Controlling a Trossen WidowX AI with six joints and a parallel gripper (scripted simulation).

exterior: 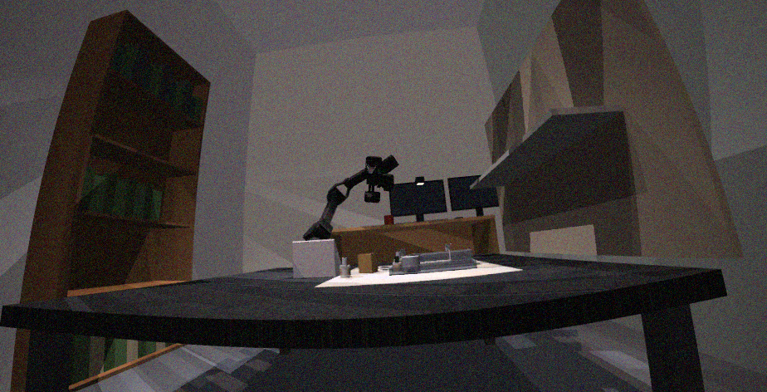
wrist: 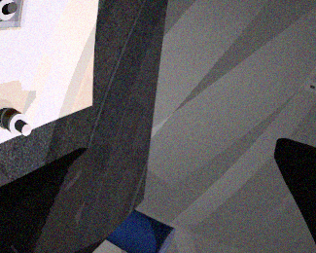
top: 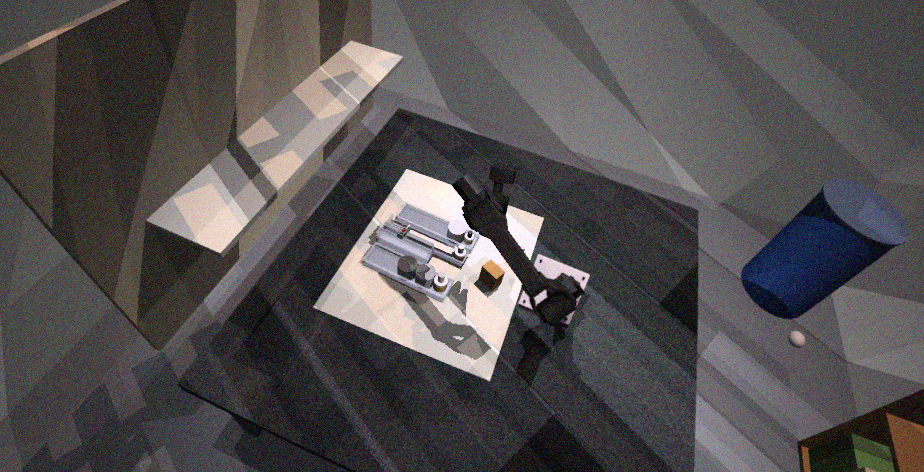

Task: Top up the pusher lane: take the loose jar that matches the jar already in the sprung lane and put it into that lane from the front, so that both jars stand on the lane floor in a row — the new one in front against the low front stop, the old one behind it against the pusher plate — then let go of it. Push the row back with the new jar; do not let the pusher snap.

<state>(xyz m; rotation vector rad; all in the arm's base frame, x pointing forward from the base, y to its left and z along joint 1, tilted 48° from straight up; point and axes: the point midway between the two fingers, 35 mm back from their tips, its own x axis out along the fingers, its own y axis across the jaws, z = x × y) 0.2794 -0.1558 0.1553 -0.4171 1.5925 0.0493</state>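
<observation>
Right now my gripper tip is 28 cm above the brown box, 7 cm to the right of it and 4 cm past it. Also, from my gripper tip: long shelf: 58 cm ahead, 13 cm to the left, 5 cm above; then grey lane rack: 30 cm below, 22 cm ahead, 8 cm to the left.
</observation>
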